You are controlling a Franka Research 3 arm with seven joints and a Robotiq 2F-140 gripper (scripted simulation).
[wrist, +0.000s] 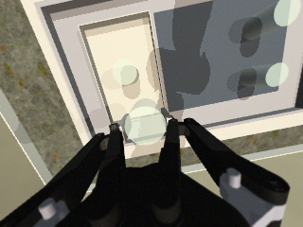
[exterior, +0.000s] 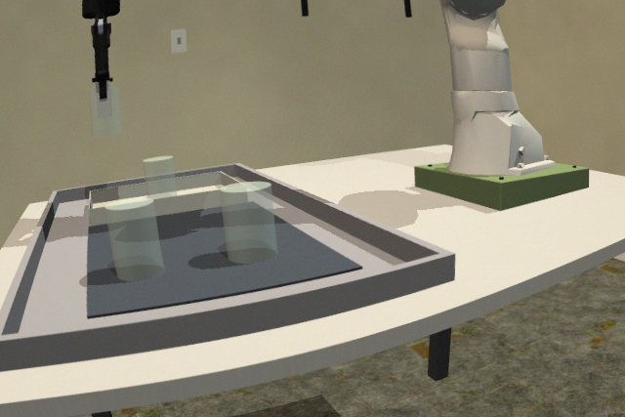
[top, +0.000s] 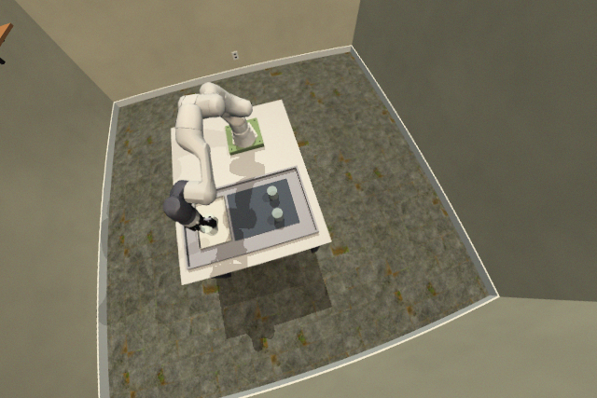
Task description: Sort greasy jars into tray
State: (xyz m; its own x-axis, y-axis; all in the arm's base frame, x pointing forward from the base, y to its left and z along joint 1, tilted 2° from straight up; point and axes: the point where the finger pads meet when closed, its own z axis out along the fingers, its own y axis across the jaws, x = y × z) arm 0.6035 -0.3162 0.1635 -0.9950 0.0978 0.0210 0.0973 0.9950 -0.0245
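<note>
The cream tray is 100 mm behind my hand, 30 mm to the right of it and 210 mm below it. From my hand the other things lie so: dark mat 80 mm behind, 290 mm to the left, 210 mm below.
</note>
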